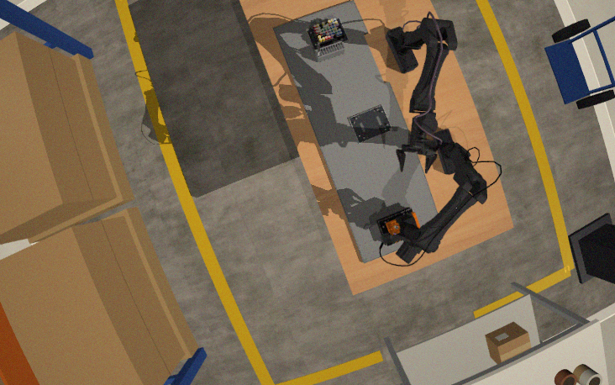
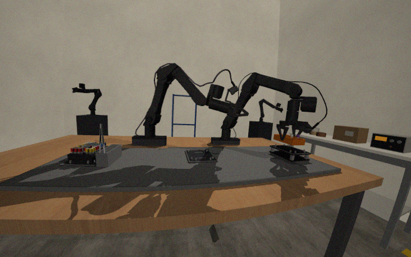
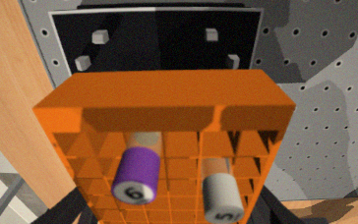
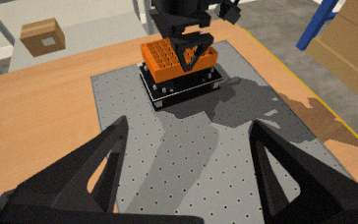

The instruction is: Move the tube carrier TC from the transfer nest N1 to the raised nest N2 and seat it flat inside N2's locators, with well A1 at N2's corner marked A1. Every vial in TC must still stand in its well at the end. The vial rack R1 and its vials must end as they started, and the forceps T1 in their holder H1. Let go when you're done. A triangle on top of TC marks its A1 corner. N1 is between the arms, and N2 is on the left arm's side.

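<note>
Right now the black raised nest N2 is 10 mm ahead of my left hand, 10 mm to the left of it and 60 mm below it. The rest, counted from my left hand: dark transfer nest N1: 70 mm behind, 460 mm to the right, 90 mm below; then orange tube carrier TC: right at my left hand; then grey holder H1: 30 mm behind, 820 mm to the right, 80 mm below.
</note>
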